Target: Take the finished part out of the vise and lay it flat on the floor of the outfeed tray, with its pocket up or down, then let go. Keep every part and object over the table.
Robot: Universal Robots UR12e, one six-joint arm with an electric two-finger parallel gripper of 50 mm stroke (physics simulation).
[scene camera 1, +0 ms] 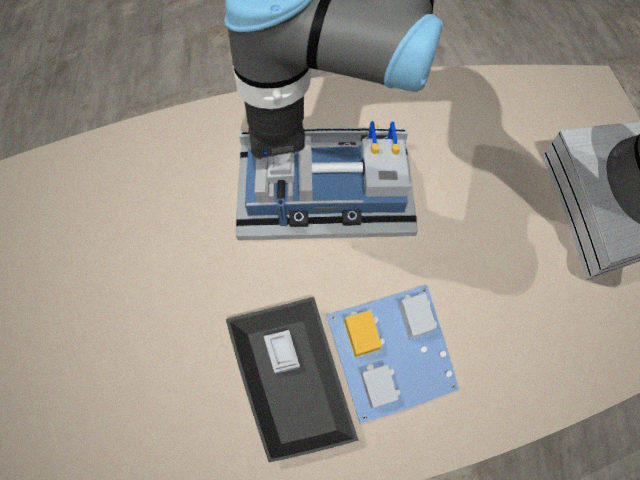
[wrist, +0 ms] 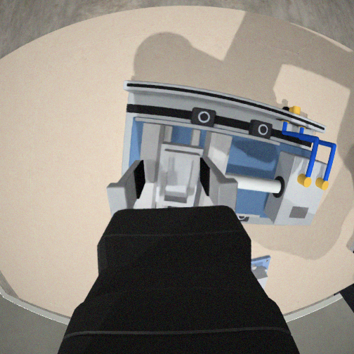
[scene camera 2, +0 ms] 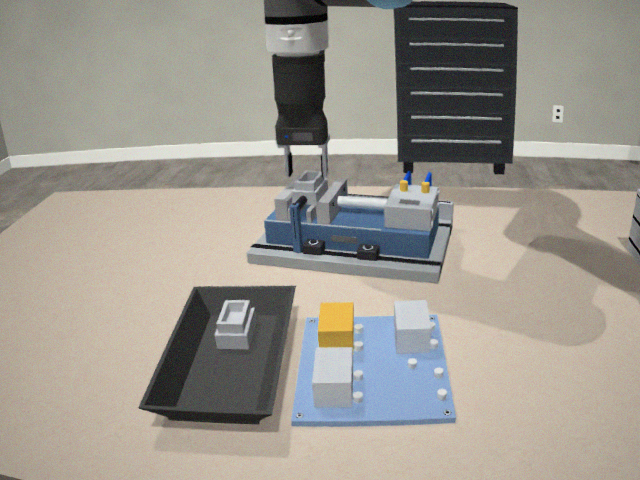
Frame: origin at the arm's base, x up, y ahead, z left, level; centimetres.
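Seen in the pictures: gripper, fingertip midpoint: (scene camera 1: pixel 276 150) (scene camera 2: pixel 307 174).
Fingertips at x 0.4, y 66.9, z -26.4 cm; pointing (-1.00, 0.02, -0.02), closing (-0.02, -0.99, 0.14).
Observation:
Pixels of each thing's top centre, then the offset from my fingertips to it.
- finished part, top centre: (scene camera 1: pixel 280 155) (scene camera 2: pixel 309 176) dx +0.0, dy -0.4, dz +1.1 cm
- grey vise, top centre: (scene camera 1: pixel 326 158) (scene camera 2: pixel 352 188) dx -1.6, dy -7.1, dz +3.1 cm
- blue plate, top centre: (scene camera 2: pixel 372 362) (scene camera 1: pixel 395 354) dx -10.7, dy -7.5, dz +34.4 cm
- orange block, top centre: (scene camera 2: pixel 335 316) (scene camera 1: pixel 363 332) dx -7.1, dy -3.5, dz +29.6 cm
- thin post with a black tip, top centre: (scene camera 1: pixel 280 202) (scene camera 2: pixel 294 204) dx -1.7, dy +1.9, dz +7.9 cm
The finished part (scene camera 1: pixel 280 165) (scene camera 2: pixel 307 187) (wrist: pixel 181 167), a light grey stepped block, sits pocket up between the jaws of the blue and grey vise (scene camera 1: pixel 336 194) (scene camera 2: pixel 369 217) (wrist: pixel 246 201). A gap shows between it and the jaw on the rod side in scene camera 1. My gripper (scene camera 2: pixel 306 172) (wrist: pixel 171 170) is open and empty. Its fingers point down just above the part, one towards each side; in scene camera 1 its fingertips are hidden. The dark outfeed tray (scene camera 1: pixel 305 408) (scene camera 2: pixel 217 384) stands in front of the vise with another pocketed light part (scene camera 1: pixel 282 351) (scene camera 2: pixel 234 325) lying pocket up inside.
A blue plate (scene camera 1: pixel 408 379) (scene camera 2: pixel 387 392) beside the tray bears an orange block (scene camera 1: pixel 363 333) (scene camera 2: pixel 336 324) and two grey blocks. A thin post with a black tip (scene camera 1: pixel 281 204) (scene camera 2: pixel 296 227) stands at the vise's front. Blue levers (scene camera 1: pixel 373 135) (wrist: pixel 312 157) rise at its right end.

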